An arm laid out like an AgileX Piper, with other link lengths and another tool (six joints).
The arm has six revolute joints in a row. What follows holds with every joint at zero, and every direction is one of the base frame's.
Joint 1 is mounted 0.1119 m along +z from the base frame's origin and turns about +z.
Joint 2 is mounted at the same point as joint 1 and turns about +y.
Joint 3 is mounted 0.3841 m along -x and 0.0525 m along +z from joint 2 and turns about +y.
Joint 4 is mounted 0.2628 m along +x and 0.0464 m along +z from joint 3 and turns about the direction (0.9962, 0, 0.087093).
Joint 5 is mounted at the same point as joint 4 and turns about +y.
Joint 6 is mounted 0.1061 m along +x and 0.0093 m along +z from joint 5 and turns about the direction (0.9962, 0, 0.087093).
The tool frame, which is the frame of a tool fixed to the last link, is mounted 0.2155 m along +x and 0.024 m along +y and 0.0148 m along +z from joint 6; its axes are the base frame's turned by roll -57.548, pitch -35.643 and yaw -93.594 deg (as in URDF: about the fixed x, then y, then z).
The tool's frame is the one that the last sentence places.
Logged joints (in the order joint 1, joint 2, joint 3, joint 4, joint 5, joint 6), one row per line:
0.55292, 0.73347, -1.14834, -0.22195, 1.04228, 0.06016
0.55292, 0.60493, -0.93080, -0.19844, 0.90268, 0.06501
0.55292, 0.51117, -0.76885, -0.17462, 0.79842, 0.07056
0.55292, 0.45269, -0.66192, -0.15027, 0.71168, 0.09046
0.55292, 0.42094, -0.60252, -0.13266, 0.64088, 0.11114
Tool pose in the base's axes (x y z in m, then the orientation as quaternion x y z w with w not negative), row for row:
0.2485, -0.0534, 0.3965, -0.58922, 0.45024, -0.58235, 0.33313
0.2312, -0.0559, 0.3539, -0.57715, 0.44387, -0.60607, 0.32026
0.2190, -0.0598, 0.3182, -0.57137, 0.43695, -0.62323, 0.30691
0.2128, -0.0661, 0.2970, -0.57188, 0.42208, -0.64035, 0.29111
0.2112, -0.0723, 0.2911, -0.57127, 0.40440, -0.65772, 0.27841
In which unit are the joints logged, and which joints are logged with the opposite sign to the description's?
The joints are logged in radians. Opposite sign: joint 1, joint 4, joint 6.
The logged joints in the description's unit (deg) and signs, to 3 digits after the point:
-31.680, 42.025, -65.795, 12.717, 59.718, -3.447
-31.680, 34.660, -53.331, 11.370, 51.720, -3.725
-31.680, 29.288, -44.052, 10.005, 45.746, -4.043
-31.680, 25.937, -37.925, 8.610, 40.776, -5.183
-31.680, 24.118, -34.522, 7.601, 36.720, -6.368

